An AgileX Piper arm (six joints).
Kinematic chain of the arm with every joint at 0, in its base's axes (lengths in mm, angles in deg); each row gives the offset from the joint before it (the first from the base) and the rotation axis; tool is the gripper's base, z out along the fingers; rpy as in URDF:
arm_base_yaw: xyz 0 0 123 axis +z
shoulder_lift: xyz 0 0 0 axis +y
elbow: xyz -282.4 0 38.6 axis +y
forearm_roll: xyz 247.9 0 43.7 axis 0.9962 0 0.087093
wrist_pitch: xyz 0 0 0 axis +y
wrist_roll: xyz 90.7 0 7.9 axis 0.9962 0 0.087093
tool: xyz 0 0 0 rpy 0 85.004 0
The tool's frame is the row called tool.
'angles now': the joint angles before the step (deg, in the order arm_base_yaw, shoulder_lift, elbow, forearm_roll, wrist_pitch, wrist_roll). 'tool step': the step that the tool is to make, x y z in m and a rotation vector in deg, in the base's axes. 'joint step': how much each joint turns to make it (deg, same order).
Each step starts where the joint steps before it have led.
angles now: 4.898, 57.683, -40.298, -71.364, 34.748, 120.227
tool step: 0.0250, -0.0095, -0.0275, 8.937, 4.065, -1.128
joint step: -5.911, 7.218, -0.534, 7.441, -7.619, 0.011
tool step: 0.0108, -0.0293, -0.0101, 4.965, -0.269, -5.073
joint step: -8.800, 4.191, -1.248, 3.374, -5.902, -0.028
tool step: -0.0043, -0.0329, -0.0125, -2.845, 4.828, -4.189
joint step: -7.761, 2.696, 0.212, -0.231, -0.951, -5.103
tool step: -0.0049, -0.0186, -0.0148, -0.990, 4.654, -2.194
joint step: -4.332, 2.340, 0.829, -0.047, -0.264, -3.351
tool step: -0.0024, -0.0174, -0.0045, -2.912, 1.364, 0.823
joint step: -4.403, 1.550, 0.156, -5.777, -3.433, 0.455
